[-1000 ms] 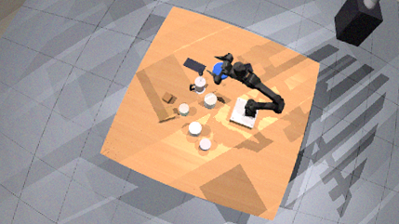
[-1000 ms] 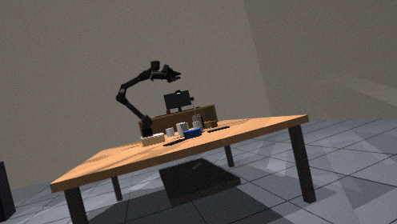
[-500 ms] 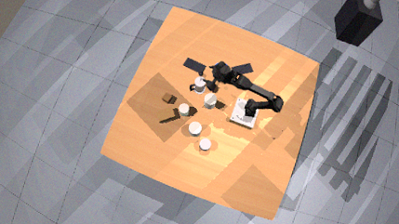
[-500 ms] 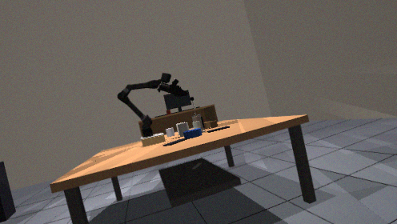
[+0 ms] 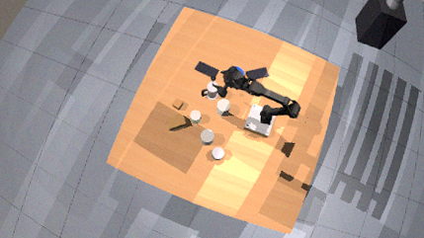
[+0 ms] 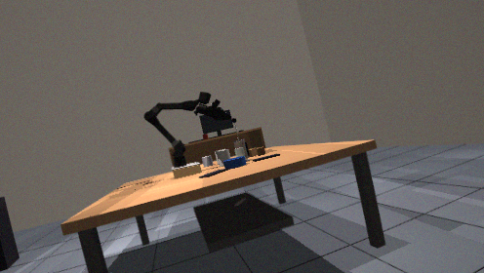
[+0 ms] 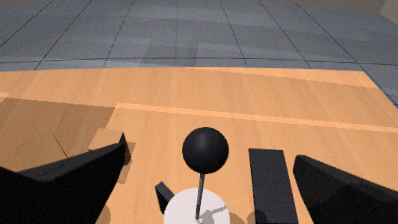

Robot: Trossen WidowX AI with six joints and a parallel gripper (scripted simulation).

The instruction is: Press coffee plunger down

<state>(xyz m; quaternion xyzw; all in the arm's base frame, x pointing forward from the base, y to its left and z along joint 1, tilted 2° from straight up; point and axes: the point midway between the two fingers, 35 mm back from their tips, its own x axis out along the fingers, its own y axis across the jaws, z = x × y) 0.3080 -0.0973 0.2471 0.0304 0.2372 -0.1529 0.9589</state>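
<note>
The coffee press is 3 cm ahead of my gripper tip and 15 cm below it. Also, from my gripper tip: cube (22 cm ahead, 11 cm to the left, 25 cm below).
</note>
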